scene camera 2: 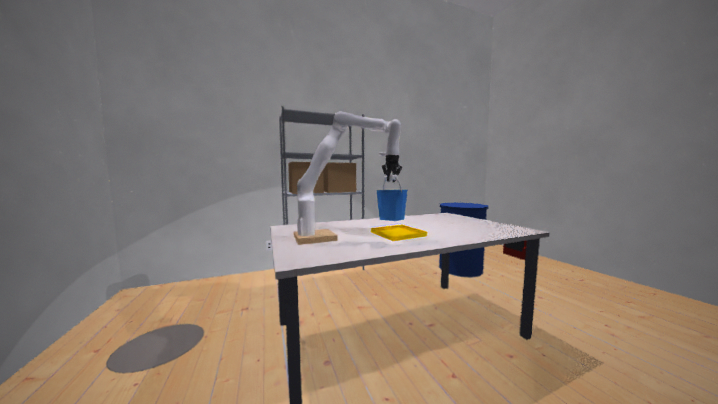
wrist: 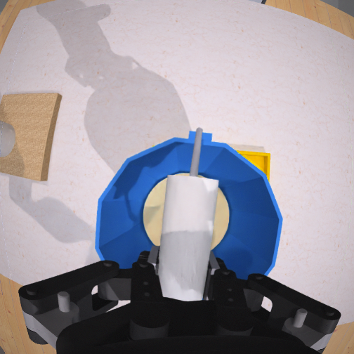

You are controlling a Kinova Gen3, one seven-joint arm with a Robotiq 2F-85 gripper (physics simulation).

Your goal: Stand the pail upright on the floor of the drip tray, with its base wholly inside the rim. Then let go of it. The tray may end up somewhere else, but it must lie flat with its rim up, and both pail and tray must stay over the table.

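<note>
I can see my gripper [wrist: 180, 260] here, and there is a blue pail [scene camera 2: 391, 203] in the scene too.
</note>
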